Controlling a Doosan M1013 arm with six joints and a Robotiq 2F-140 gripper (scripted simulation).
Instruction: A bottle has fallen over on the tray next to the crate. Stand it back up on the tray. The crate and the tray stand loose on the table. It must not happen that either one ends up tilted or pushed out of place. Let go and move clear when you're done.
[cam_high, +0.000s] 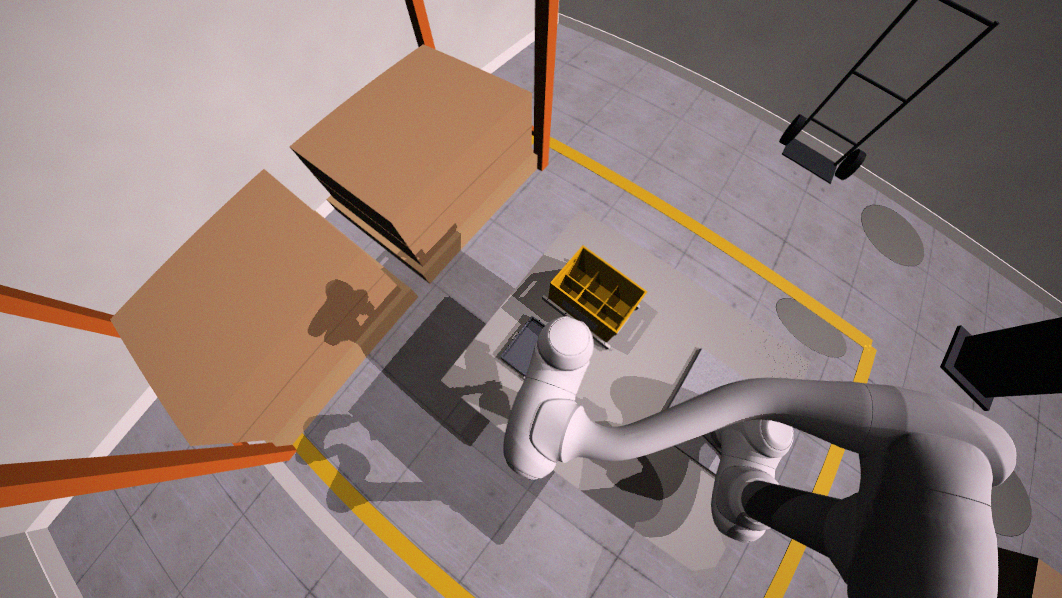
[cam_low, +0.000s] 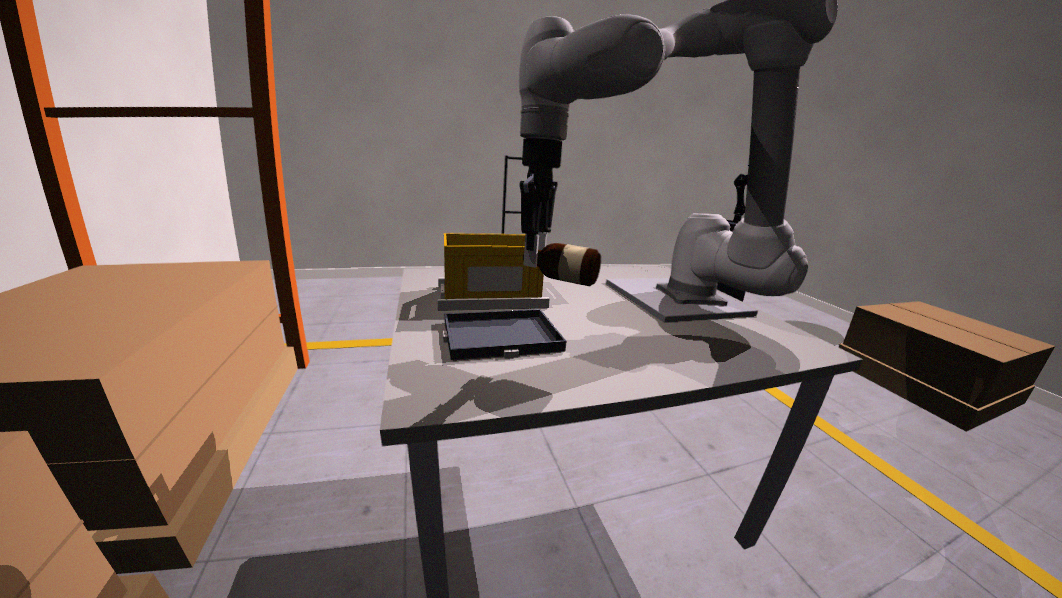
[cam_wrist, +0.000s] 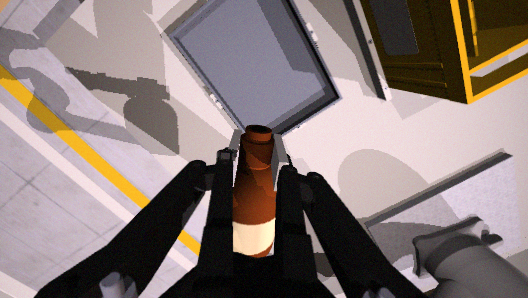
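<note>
Now: hand 5 cm past the brown bottle, 3 cm to the right of it and 2 cm above it. The rest, counted from my hand: dark grey tray 6 cm ahead, 4 cm to the right, 21 cm below; then yellow crate 9 cm ahead, 31 cm to the right, 14 cm below.
</note>
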